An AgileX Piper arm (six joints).
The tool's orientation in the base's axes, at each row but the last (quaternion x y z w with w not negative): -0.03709 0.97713 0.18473 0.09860; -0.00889 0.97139 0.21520 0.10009; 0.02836 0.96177 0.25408 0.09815; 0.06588 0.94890 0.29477 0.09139; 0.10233 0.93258 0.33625 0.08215; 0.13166 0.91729 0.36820 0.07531; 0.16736 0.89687 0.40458 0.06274; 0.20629 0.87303 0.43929 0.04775; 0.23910 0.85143 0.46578 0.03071; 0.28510 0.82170 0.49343 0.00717; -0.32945 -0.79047 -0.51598 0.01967; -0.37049 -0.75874 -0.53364 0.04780
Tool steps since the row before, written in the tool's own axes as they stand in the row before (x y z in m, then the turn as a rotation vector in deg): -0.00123 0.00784 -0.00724 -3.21 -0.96 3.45; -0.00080 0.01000 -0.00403 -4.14 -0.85 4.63; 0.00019 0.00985 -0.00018 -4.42 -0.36 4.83; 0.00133 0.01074 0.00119 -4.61 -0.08 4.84; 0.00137 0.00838 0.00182 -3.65 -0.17 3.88; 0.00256 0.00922 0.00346 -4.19 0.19 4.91; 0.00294 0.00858 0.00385 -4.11 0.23 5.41; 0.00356 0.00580 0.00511 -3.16 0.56 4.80; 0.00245 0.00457 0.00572 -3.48 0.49 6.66; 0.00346 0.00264 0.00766 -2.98 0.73 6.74; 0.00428 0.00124 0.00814 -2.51 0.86 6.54; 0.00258 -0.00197 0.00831 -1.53 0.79 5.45
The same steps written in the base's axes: -0.00095 0.00466 0.00963 3.86 0.49 -2.82; -0.00059 0.00736 0.00790 4.99 1.07 -3.64; -0.00018 0.00850 0.00499 5.31 1.56 -3.52; -0.00028 0.00967 0.00500 5.51 1.76 -3.34; 0.00022 0.00776 0.00390 4.36 1.34 -2.75; 0.00009 0.00943 0.00382 5.19 2.11 -3.22; 0.00034 0.00904 0.00391 5.25 2.51 -3.52; -0.00004 0.00832 0.00180 4.33 2.61 -2.79; 0.00114 0.00759 0.00088 5.09 3.89 -3.95; 0.00057 0.00875 -0.00084 4.81 4.28 -3.67; -0.00016 0.00920 -0.00122 4.45 4.38 -3.29; -0.00038 0.00804 -0.00386 3.35 3.95 -2.43
